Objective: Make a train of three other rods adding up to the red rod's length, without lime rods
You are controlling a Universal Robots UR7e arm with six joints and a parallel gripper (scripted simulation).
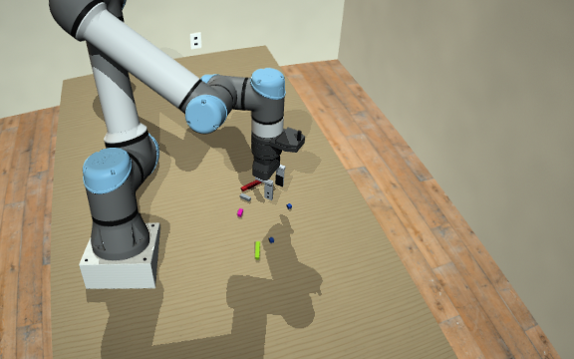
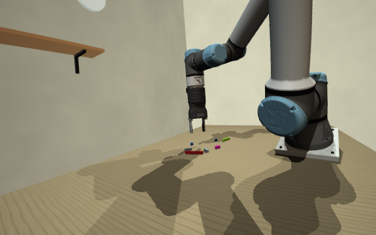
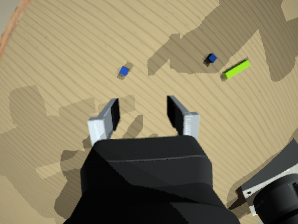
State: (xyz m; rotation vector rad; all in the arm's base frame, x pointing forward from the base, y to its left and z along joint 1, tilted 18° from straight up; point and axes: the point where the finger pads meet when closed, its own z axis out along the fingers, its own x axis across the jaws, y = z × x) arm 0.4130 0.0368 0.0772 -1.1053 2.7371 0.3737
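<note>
Now: the lime rod 130 mm to the right of my hand, 80 mm below it and 80 mm behind it. The rest, counted from my hand: magenta rod 90 mm behind, 80 mm below; then red rod 100 mm to the left, 80 mm below, 40 mm behind.
</note>
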